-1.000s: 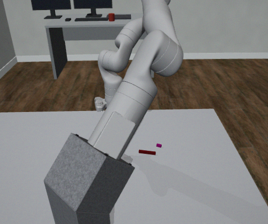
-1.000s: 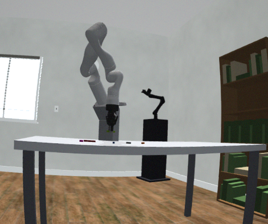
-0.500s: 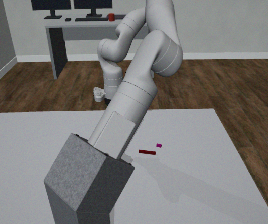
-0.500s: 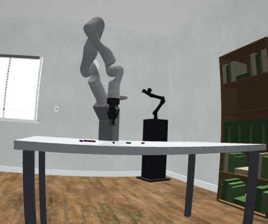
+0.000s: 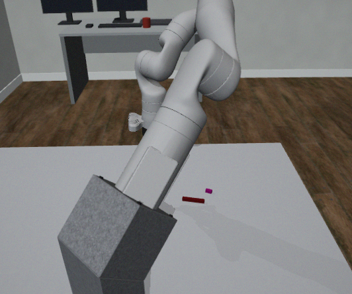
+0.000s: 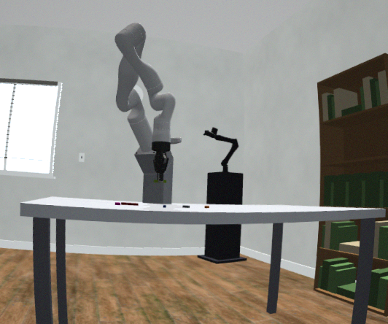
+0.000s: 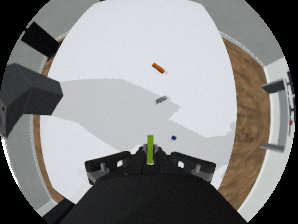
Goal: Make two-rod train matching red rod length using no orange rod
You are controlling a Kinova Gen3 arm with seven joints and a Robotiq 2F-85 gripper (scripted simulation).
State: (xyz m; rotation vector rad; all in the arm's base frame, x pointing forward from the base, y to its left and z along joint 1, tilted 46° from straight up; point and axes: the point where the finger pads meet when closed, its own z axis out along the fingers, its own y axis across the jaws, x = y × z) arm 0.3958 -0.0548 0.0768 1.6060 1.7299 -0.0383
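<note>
The magenta rod is 17 cm to the right of my hand, 11 cm below it and 2 cm behind it. Also, from my hand: grey rod: 11 cm below, 10 cm to the left, 4 cm ahead; then lime rod: 1 cm below; then blue rod: 11 cm below, 6 cm ahead, 1 cm to the right.
</note>
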